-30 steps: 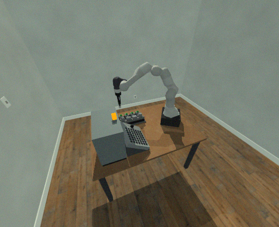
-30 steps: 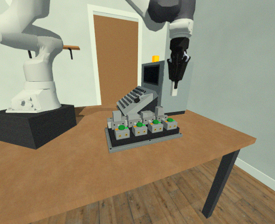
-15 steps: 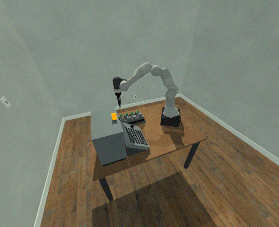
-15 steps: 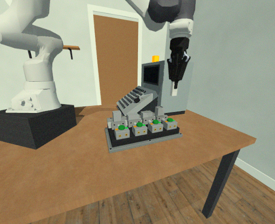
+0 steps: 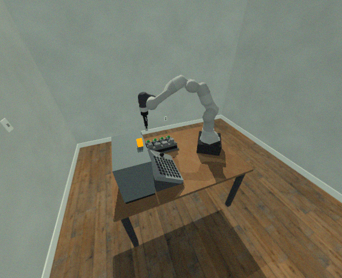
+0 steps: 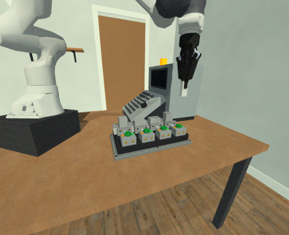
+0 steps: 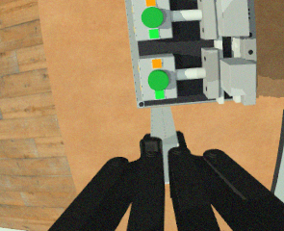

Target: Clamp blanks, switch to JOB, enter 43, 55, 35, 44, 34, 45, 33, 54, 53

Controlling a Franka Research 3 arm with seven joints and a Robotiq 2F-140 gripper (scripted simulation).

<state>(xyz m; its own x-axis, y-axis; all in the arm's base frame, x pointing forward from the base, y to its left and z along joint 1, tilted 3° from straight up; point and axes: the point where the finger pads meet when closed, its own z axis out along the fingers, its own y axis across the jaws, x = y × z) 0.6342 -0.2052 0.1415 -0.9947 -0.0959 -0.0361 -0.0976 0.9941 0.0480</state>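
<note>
Right now the selector knob is 100 mm behind my hand, 310 mm to the left of it and 140 mm below it. The rest, counted from my hand: sloped keypad: 90 mm behind, 420 mm to the left, 190 mm below; then key: 90 mm behind, 470 mm to the left, 130 mm below.
</note>
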